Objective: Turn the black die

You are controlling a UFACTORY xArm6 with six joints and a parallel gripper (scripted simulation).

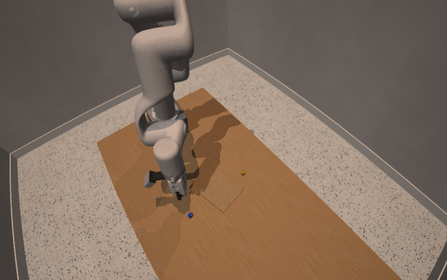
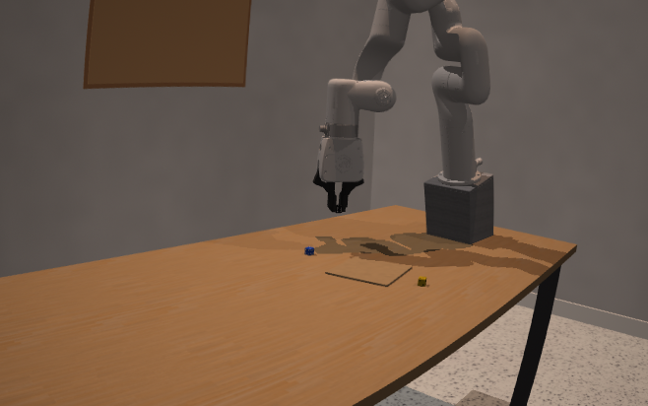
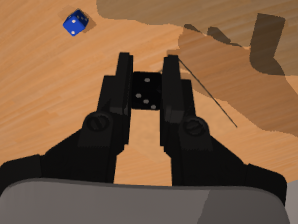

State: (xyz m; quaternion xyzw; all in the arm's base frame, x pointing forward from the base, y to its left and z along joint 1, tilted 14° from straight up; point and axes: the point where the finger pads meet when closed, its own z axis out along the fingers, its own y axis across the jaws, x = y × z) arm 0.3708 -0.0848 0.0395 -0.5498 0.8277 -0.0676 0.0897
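Now: the black die 10 mm to the left of my hand and 10 mm below it. The rest, counted from my hand: yellow die 280 mm to the left, 110 mm below, 10 mm ahead; then tan mat 150 mm to the left, 120 mm below, 30 mm ahead; then blue die 110 mm below, 70 mm ahead, 10 mm to the right.
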